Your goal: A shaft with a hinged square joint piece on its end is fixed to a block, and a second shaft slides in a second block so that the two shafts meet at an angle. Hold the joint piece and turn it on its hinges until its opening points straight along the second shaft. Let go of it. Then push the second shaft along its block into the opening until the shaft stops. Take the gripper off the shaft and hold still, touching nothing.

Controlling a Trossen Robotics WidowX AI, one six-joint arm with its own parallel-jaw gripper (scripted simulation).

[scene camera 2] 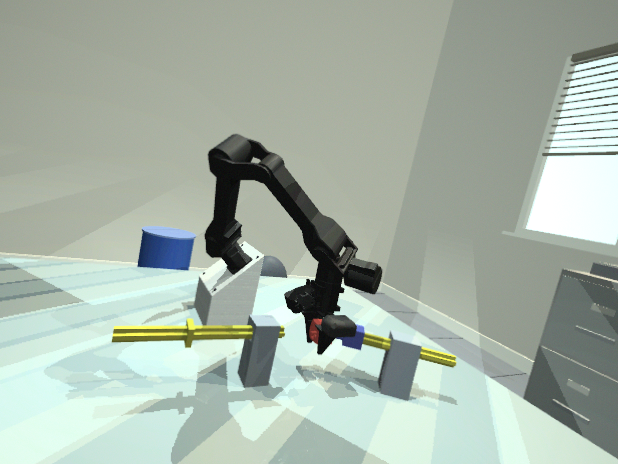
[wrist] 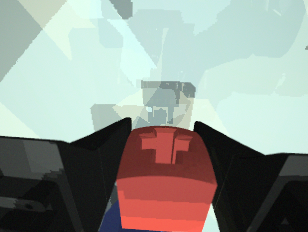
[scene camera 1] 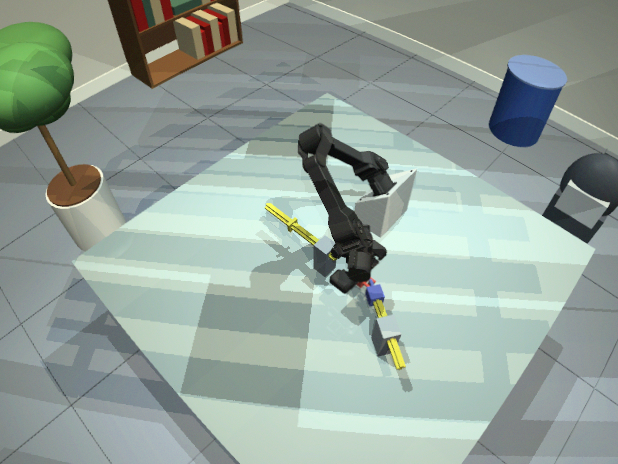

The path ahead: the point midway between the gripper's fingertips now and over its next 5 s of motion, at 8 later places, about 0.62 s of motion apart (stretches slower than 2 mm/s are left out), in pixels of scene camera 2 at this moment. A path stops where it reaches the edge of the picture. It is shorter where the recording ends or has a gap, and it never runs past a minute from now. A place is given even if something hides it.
My gripper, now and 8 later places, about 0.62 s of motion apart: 314,348; 317,333; 325,312; 330,286; 323,281; 309,291; 295,298; 281,301; 237,305
